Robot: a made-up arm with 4 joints.
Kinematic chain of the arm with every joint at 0, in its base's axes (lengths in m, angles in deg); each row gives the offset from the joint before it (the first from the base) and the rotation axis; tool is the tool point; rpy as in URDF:
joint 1: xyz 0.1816 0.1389 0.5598 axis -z
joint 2: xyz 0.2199 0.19 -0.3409 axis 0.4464 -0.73 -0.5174
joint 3: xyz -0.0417 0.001 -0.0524 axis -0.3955 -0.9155 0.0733
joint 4: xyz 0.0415 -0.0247 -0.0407 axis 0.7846 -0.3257 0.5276
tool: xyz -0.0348 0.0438 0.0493 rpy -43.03 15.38 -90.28
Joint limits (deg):
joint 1: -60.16..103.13
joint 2: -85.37..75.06
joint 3: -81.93..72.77
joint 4: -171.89..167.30
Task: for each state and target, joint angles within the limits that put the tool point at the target. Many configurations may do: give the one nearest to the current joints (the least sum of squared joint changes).
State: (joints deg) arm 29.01 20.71 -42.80 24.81
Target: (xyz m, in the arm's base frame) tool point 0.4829 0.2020 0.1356
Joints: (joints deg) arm 31.40 70.54 -44.78 52.52
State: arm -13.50 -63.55 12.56 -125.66
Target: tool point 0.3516 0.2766 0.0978
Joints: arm -5.89 -63.72 15.03 -127.99
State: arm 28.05 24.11 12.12 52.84
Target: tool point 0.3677 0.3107 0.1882
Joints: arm 4.93 -17.80 -4.00 9.87
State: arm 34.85 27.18 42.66 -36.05
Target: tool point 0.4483 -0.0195 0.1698
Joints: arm 79.06 17.91 36.00 -10.39
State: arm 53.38 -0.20 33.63 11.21
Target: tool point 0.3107 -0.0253 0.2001
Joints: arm 90.92 -24.68 34.71 51.62
